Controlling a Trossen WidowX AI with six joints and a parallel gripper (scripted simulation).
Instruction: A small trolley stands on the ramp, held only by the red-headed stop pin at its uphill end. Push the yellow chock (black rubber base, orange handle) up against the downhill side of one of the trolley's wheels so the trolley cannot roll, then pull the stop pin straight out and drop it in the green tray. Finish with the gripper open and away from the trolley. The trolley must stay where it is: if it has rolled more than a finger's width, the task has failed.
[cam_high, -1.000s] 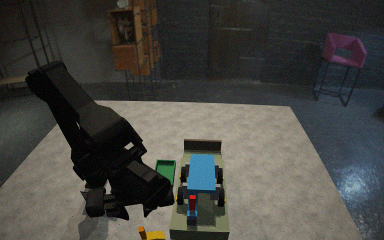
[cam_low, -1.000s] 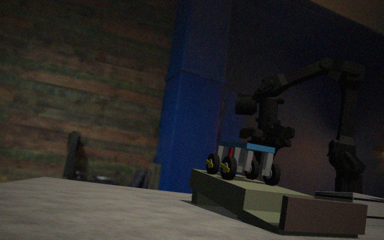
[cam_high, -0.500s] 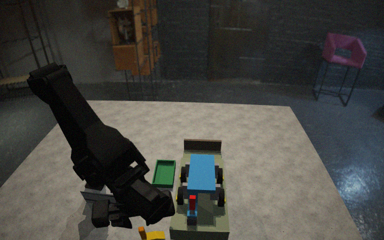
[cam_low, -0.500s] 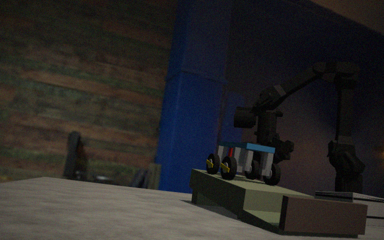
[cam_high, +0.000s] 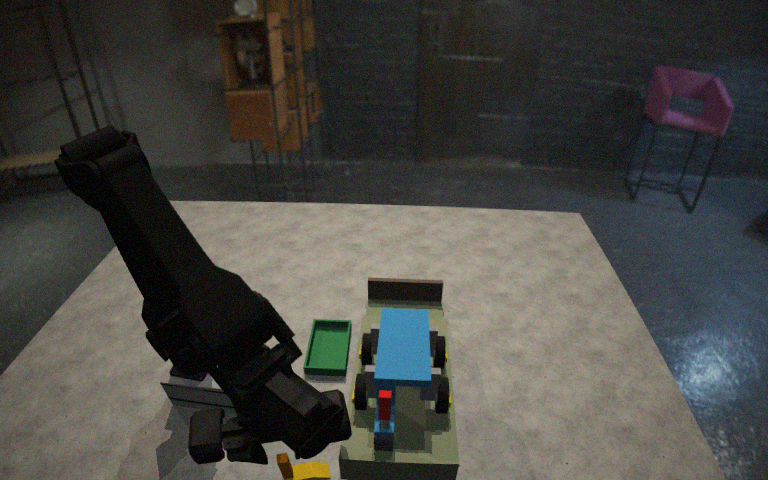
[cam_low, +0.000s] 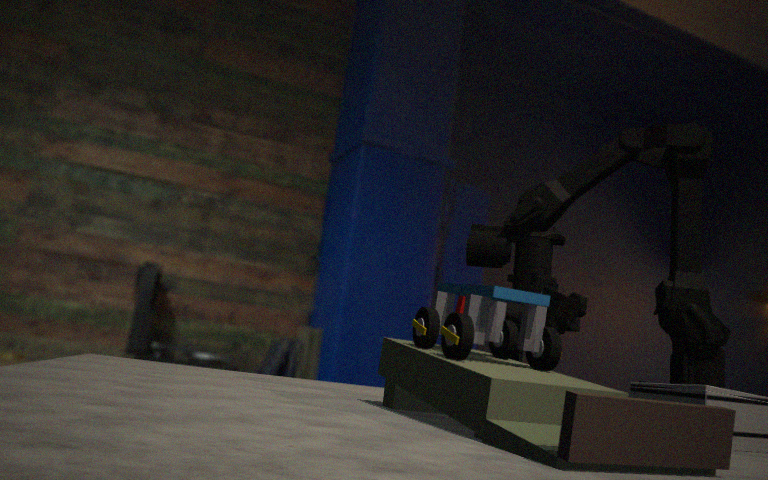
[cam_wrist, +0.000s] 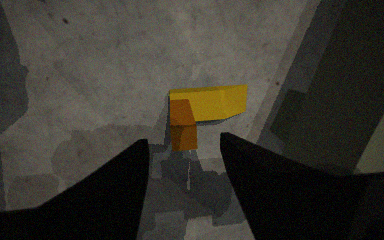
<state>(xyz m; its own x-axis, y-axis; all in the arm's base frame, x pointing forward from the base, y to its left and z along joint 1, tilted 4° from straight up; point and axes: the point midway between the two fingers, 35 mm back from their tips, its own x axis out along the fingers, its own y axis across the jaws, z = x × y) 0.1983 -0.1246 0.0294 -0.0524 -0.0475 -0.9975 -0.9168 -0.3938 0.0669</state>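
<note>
My gripper tip is now 20 mm short of the yellow chock, 10 mm to the right of it and 50 mm above it. Also, from my gripper tip: trolley (140 mm ahead, 150 mm to the left, 50 mm above); then ramp (140 mm ahead, 160 mm to the left, 20 mm below); then red-headed stop pin (130 mm ahead, 50 mm to the left, 60 mm above).
</note>
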